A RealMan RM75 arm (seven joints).
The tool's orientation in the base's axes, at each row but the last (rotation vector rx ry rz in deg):
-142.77 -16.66 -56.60
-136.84 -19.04 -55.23
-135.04 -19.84 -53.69
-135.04 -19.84 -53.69
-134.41 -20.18 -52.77
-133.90 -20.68 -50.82
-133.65 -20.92 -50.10
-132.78 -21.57 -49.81
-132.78 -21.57 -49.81
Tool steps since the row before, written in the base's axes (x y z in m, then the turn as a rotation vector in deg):
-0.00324 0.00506 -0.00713 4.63 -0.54 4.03
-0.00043 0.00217 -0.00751 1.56 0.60 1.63
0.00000 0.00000 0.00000 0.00 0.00 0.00
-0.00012 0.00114 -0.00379 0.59 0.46 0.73
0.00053 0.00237 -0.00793 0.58 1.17 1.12
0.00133 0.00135 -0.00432 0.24 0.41 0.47
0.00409 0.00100 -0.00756 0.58 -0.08 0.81
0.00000 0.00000 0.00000 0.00 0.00 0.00
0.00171 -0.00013 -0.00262 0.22 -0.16 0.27
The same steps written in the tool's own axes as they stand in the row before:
-0.00710 -0.00328 0.00507 6.11 0.78 -0.10
-0.00551 0.00095 0.00548 2.27 -0.49 0.25
0.00000 0.00000 0.00000 0.00 0.00 0.00
-0.00268 0.00061 0.00285 0.94 -0.42 0.17
-0.00500 0.00174 0.00639 1.23 -1.15 0.36
-0.00187 0.00145 0.00408 0.51 -0.42 0.10
-0.00197 0.00445 0.00715 0.97 -0.04 -0.24
0.00000 0.00000 0.00000 0.00 0.00 0.00
-0.00049 0.00208 0.00229 0.34 0.10 -0.15

